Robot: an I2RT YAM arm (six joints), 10 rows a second.
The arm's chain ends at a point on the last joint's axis. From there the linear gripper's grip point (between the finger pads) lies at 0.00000 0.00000 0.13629 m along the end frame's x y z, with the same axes.
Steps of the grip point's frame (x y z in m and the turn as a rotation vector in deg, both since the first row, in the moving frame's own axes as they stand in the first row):
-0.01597 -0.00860 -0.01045 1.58 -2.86 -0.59
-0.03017 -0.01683 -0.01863 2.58 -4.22 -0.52
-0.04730 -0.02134 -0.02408 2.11 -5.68 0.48
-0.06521 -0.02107 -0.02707 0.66 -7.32 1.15
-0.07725 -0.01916 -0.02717 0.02 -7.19 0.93
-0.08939 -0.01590 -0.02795 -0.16 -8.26 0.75
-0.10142 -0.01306 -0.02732 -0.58 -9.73 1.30
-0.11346 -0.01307 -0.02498 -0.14 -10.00 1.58
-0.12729 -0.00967 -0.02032 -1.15 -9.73 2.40
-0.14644 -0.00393 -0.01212 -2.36 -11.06 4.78
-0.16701 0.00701 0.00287 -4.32 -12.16 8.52
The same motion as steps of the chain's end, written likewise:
-0.00915 -0.00488 -0.01023 1.58 -2.86 -0.59
-0.02012 -0.01075 -0.01812 2.58 -4.22 -0.52
-0.03384 -0.01627 -0.02332 2.11 -5.68 0.48
-0.04786 -0.01933 -0.02595 0.66 -7.32 1.15
-0.06019 -0.01897 -0.02610 0.02 -7.19 0.93
-0.06981 -0.01615 -0.02654 -0.16 -8.26 0.75
-0.07837 -0.01417 -0.02535 -0.58 -9.73 1.30
-0.08979 -0.01307 -0.02291 -0.14 -10.00 1.58
-0.10421 -0.01191 -0.01833 -1.15 -9.73 2.40
-0.12010 -0.00841 -0.00948 -2.36 -11.06 4.78
-0.13768 -0.00100 0.00631 -4.32 -12.16 8.52

